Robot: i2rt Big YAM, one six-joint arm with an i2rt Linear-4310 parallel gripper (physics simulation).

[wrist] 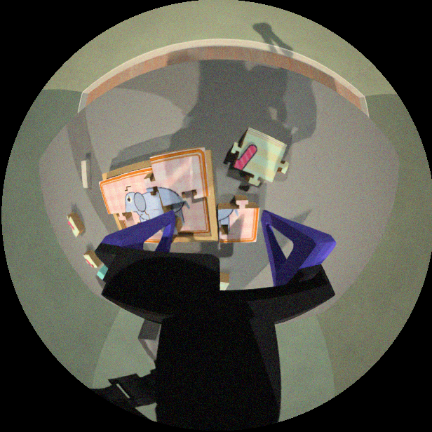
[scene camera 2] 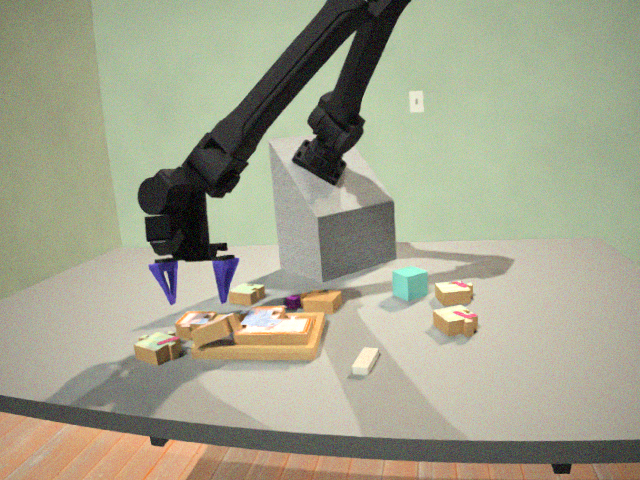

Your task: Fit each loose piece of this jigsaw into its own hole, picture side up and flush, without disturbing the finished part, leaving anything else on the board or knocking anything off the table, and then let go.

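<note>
My gripper (scene camera 2: 197, 302) (wrist: 217, 214) is open and empty, above the board's left end and the piece beside it. The wooden board (scene camera 2: 253, 353) (wrist: 213, 200) holds pink elephant-picture pieces (scene camera 2: 266, 320) (wrist: 150, 200); those along its front stand above the rim. One bordered corner piece (scene camera 2: 214, 331) (wrist: 179, 170) is tilted at the board's front left corner, picture side up. A loose bordered piece (scene camera 2: 195, 318) (wrist: 240, 225) lies picture side up just outside the board's left edge. A brown piece (scene camera 2: 321, 301) lies behind the board, its picture not visible. A finger hides part of the board in the wrist view.
A green piece with a pink stripe (scene camera 2: 157, 347) (wrist: 262, 155) lies left of the board; another green piece (scene camera 2: 247, 293) lies behind. Two striped pieces (scene camera 2: 453, 292) (scene camera 2: 452, 320), a teal cube (scene camera 2: 409, 283) and a white block (scene camera 2: 364, 361) (wrist: 85, 174) lie right. A purple cube (scene camera 2: 292, 301) touches the brown piece.
</note>
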